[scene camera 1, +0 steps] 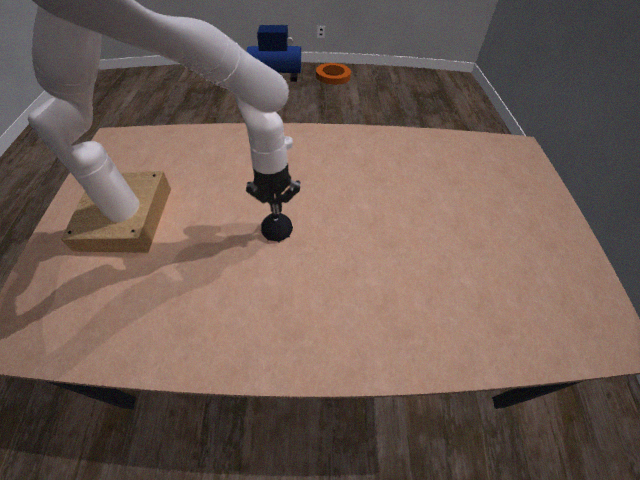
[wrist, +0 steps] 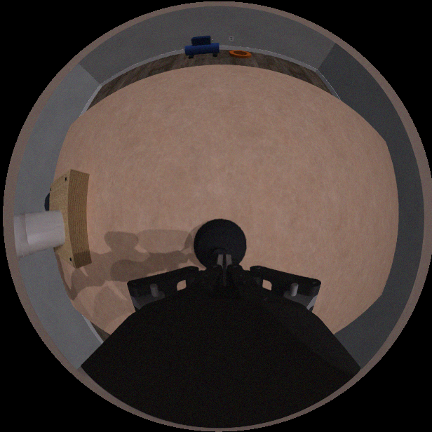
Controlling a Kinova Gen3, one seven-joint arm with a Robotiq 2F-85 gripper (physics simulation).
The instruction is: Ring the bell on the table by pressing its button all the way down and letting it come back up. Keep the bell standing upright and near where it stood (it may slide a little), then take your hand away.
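Where they show: gripper, fingertip midpoint: [scene camera 1: 276, 211]; arm's base, origin of the base link: [scene camera 1: 123, 208].
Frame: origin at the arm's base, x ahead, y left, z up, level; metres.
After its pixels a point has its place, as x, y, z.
The bell [scene camera 1: 277, 228] @[0.421, 0.044, -0.030] [wrist: 220, 237] is a small black dome that stands upright on the table [scene camera 1: 392, 268] @[0.726, 0.011, -0.068] [wrist: 225, 135]. My gripper [scene camera 1: 276, 212] @[0.417, 0.064, 0.011] [wrist: 224, 262] is shut with nothing between its fingers and points down over the bell. In the scene view its fingertips are at the top of the bell, where they appear to meet the button. In the wrist view the fingertips overlap the near part of the dome and hide the button. How far the button is pressed cannot be told.
The arm's base stands on a wooden block [scene camera 1: 116, 211] @[0.024, -0.040, 0.039] [wrist: 77, 220] at the table's left. A blue machine [scene camera 1: 273, 57] [wrist: 202, 49] and an orange ring [scene camera 1: 333, 79] [wrist: 240, 56] are on the floor beyond the table's far edge.
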